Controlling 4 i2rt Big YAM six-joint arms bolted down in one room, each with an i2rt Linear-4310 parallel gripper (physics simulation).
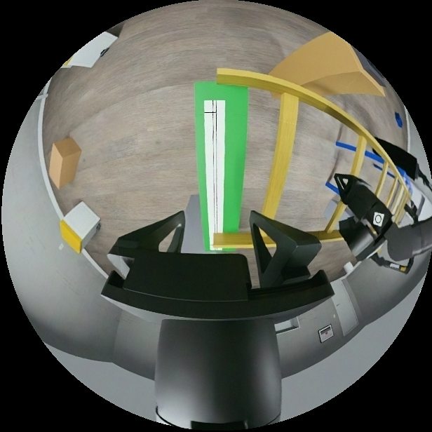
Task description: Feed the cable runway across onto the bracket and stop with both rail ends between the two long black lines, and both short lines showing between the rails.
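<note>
The yellow cable runway (287,135) reaches in from the right, its two rail ends over the green bracket (235,150). The far rail end (222,76) is at the bracket's far edge, beyond the white strip (208,150), about in line with the right long line. The near rail end (218,240) overlaps the strip's near end. Two long black lines run along the strip. One short line (210,112) shows between the rails; the other cannot be made out. The arm4 gripper (217,214) is open, holding nothing. Another arm's gripper (345,184) is by the runway; which arm is unclear.
A tan angled panel (325,62) is beyond the far rail. Blue bars (352,147) show under the runway at right. At left are a brown box (65,162) and a white and yellow box (82,222). Another white box (92,50) is at upper left.
</note>
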